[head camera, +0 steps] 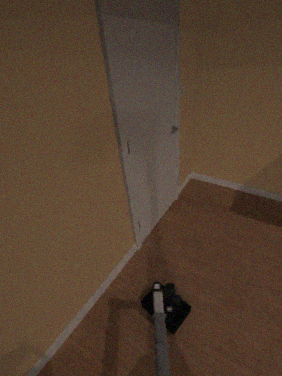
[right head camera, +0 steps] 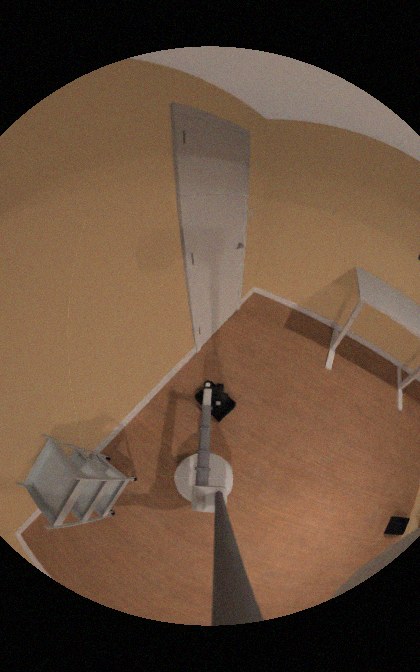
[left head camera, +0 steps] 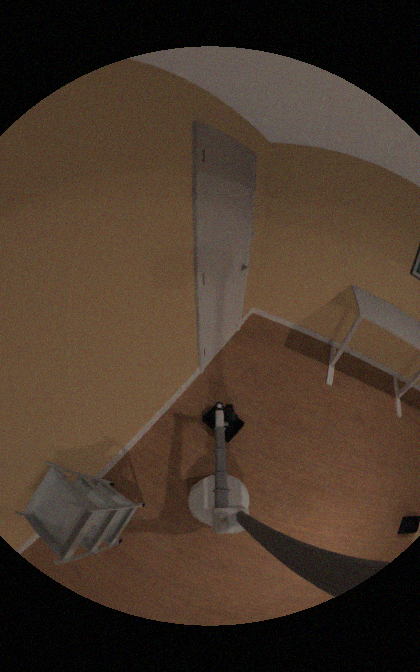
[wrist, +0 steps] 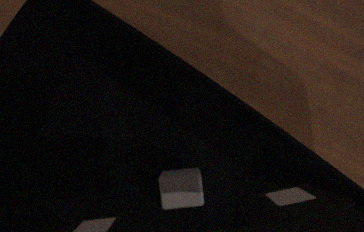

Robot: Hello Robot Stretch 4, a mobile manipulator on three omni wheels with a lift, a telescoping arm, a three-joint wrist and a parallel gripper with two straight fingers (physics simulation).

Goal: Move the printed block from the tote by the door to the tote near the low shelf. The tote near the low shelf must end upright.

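Places are measured from the robot's base along level axes (x ahead, y left, z up), in metres.
Where they show: gripper, fingertip midpoint: [head camera: 170, 306] [left head camera: 227, 421] [wrist: 191, 200].
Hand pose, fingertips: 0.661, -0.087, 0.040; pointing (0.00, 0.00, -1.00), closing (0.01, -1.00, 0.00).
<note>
Things, the pixels of their top centre, and the offset from my fingertips, as dx, dy, dz. Level surfaces: height alone.
- printed block, top centre: [wrist: 181, 192] -0.003, +0.009, -0.036
- black tote, top centre: [wrist: 136, 221] [head camera: 165, 304] [left head camera: 223, 419] +0.003, +0.036, +0.032
- white table, surface height: dz +0.883
The printed block [wrist: 181, 189], a small light grey cube, lies in the black tote [head camera: 181, 319] [left head camera: 233, 429] [right head camera: 226, 409] [wrist: 212, 95] by the door. My gripper [wrist: 191, 200] is open over this tote. In the wrist view its two pale fingertips stand apart, one on each side of the block and clear of it. The block is nearer the left fingertip in the picture. In the head views the dark gripper is hard to tell from the tote. A second black tote [left head camera: 409, 525] [right head camera: 396, 525] stands on the floor far to the right; the low shelf cannot be made out.
The white door [head camera: 145, 120] [left head camera: 222, 240] [right head camera: 212, 220] and yellow walls rise behind the tote. A grey three-tier cart [left head camera: 57, 515] [right head camera: 52, 482] stands left of my base. A white table [left head camera: 387, 312] [right head camera: 387, 295] stands along the right wall.
</note>
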